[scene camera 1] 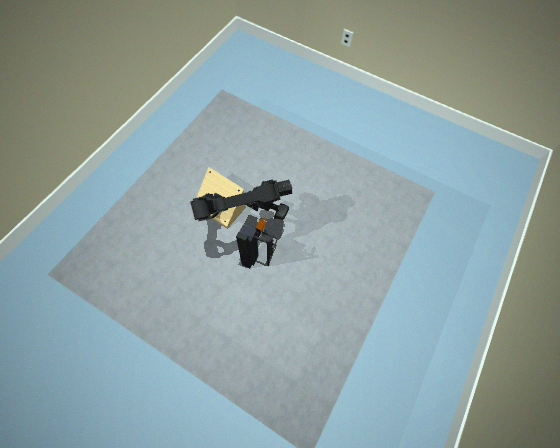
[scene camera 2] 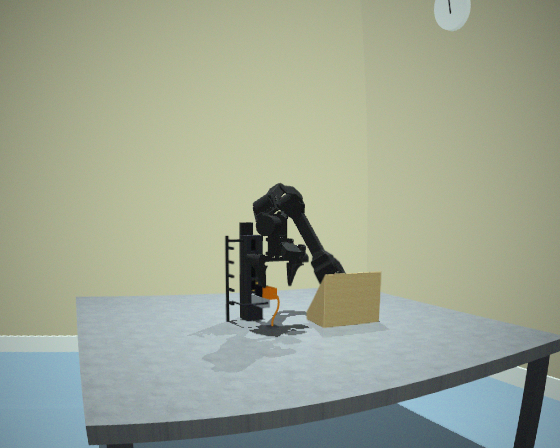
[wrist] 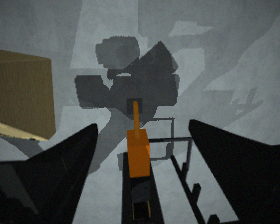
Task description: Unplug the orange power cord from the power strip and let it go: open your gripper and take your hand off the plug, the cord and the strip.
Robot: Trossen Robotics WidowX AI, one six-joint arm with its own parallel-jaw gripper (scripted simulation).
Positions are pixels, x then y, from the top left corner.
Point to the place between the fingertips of my gripper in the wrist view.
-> At 144, 125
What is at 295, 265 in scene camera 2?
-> My gripper.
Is my gripper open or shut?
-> Open.
